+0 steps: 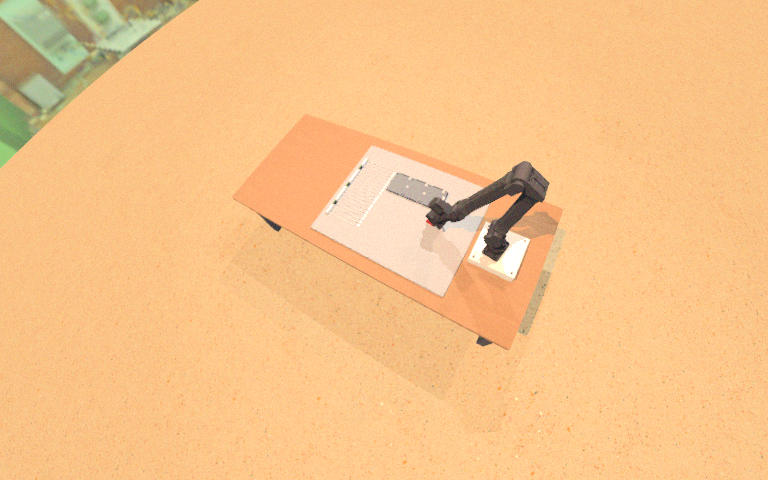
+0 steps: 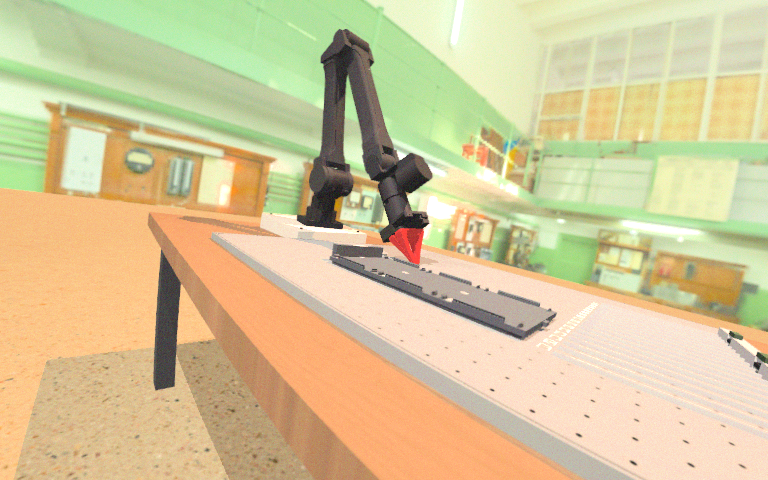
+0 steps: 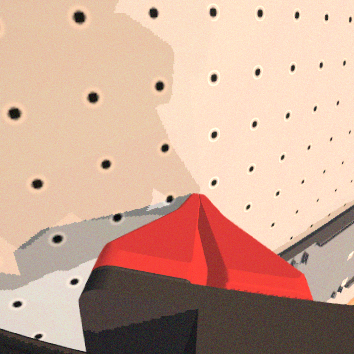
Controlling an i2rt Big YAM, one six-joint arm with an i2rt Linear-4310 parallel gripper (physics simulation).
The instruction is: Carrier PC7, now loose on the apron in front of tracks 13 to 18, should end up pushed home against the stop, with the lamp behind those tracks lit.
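Frame: origin at the arm's base, x ahead, y left, z up, level; centimetres.
Seen in the pictures: gripper, fingertip midpoint: (image 1: pixel 426 220) (image 3: pixel 195 204); arm's base at its link origin: (image 1: pixel 495 248) (image 2: pixel 319 224).
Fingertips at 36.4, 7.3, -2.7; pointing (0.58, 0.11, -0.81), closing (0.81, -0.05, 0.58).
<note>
Offsets run from my fingertips to a thing's middle, as dx, dy, dz. "pt": to the spot under its first point. Level surfaces: height alone.
Carrier PC7, apparently the long dark grey tray @(+15.8, -11.3, +1.4) (image 1: pixel 416 188) (image 2: pixel 481 303) (image 3: pixel 322 272), lies flat on the perforated board, its far end close to the row of pale marks before the tracks. Thin pale track lines (image 1: pixel 362 192) (image 2: pixel 668 353) run from those marks to a white rail @(pt +48.0, +15.4, +1.1) (image 1: pixel 342 193) (image 2: pixel 746 349) with dark green blocks. Track numbers are unreadable, and I cannot make out a lit lamp. My gripper (image 1: pixel 428 223) (image 2: pixel 419 262) (image 3: pixel 195 204) is shut and empty, its red tips pointing down beside the carrier's long side, near its robot-side end and apart from it.
The pale perforated board @(dz -0.1) (image 1: pixel 396 249) (image 2: pixel 566 407) lies on the orange-brown table @(dz -1.4) (image 1: pixel 283 164) (image 2: pixel 271 345). The arm stands on a white base plate (image 1: pixel 509 263) (image 2: pixel 274 224) at the opposite end from the tracks. A low upright wall (image 2: pixel 357 250) stands at the carrier's robot-side end.
</note>
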